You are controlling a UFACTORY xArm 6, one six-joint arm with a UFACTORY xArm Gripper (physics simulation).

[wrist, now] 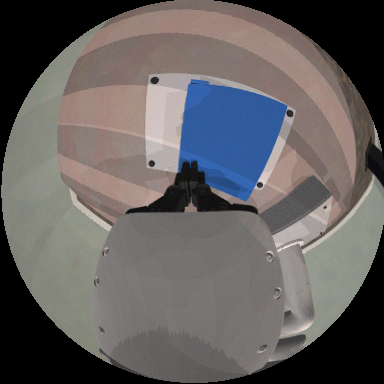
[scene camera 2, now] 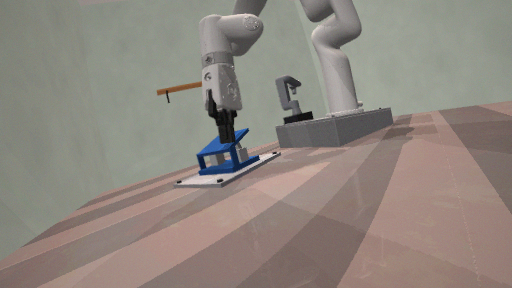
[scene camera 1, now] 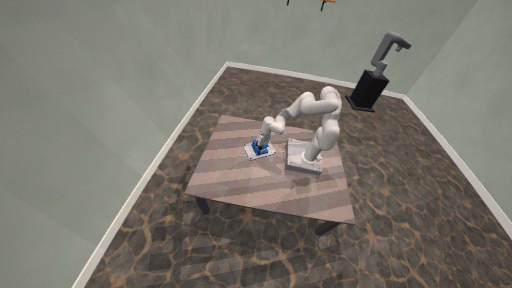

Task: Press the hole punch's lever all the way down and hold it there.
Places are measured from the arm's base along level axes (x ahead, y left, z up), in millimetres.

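Pixels of known places: gripper, fingertip midpoint: [wrist: 190, 171] [scene camera 2: 228, 143] [scene camera 1: 259, 148]; arm's base, link origin: [wrist: 285, 247] [scene camera 2: 344, 114] [scene camera 1: 308, 157].
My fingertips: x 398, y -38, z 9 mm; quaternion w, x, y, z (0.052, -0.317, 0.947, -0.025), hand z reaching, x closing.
Note:
For each thing: its top centre in the pictures, then the offset to it from my fingertips. "spot": a spot on its surface instead. Level surfaces: height alone.
- blue hole punch, surface spot: [scene camera 2: 215, 168] spot: dz -52, dx +34, dy -35 mm
- white plate, top centre: [wrist: 217, 133] [scene camera 2: 229, 166] [scene camera 1: 259, 148] dz -60, dx -7, dy -51 mm
- striped table, surface height: dz -72 mm
The blue hole punch [scene camera 1: 264, 149] [scene camera 2: 215, 168] stands on a white plate [scene camera 1: 252, 154] [scene camera 2: 200, 183] [wrist: 162, 120] with dark corner dots. Its flat blue lever [scene camera 2: 212, 145] [wrist: 232, 135] is slanted in scene camera 2, with its right end high and its left end lower; open space shows beneath it. My gripper [scene camera 2: 227, 141] [wrist: 190, 171] is shut and empty, pointing down. Its fingertips overlap the lever's near edge, toward the raised end, in scene camera 2, and a lower-left corner of the lever in the wrist view. Whether they touch the lever is hard to tell.
The arm's grey base block [scene camera 1: 295, 162] [scene camera 2: 310, 136] [wrist: 295, 205] stands on the striped table [scene camera 1: 225, 175] [scene camera 2: 300, 225], to the right of the punch in both scene views. A grey device on a black stand [scene camera 1: 368, 90] and an orange bar [scene camera 2: 180, 88] are in the background.

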